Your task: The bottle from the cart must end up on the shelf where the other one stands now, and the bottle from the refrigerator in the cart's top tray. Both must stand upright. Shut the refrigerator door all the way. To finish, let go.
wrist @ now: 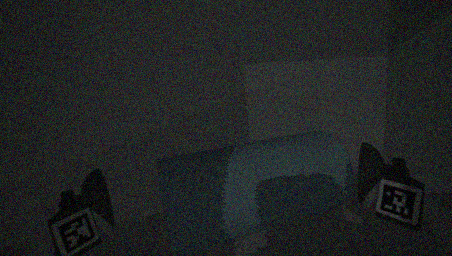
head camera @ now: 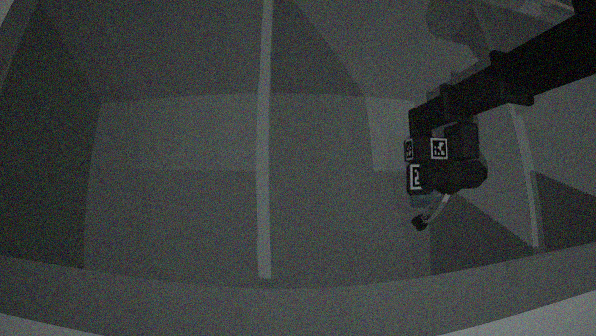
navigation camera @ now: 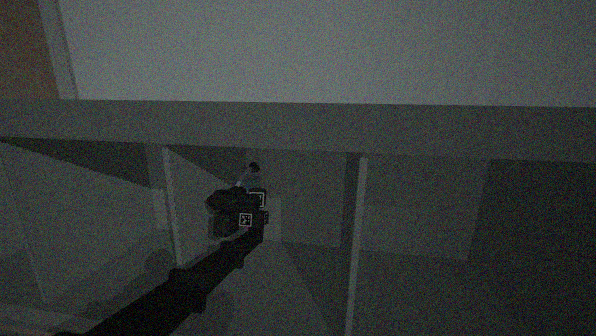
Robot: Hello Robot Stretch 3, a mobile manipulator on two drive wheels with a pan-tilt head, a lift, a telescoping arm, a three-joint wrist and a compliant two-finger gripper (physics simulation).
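Note:
A blue bottle, darker at one end, lies across the wrist view between the two fingers, its length running from one finger toward the other. A dark shadow falls on its pale part. My gripper is open, with a gap between each finger and the bottle. In the head and navigation views the gripper hides most of the bottle. Whether it stands upright is hard to tell. I cannot make out a second bottle, the cart's top tray or the refrigerator door in the dim light.
A long pale bar runs beside the gripper, and another pale bar is on its other side. A broad grey edge crosses beyond the fingers. My dark arm reaches in diagonally.

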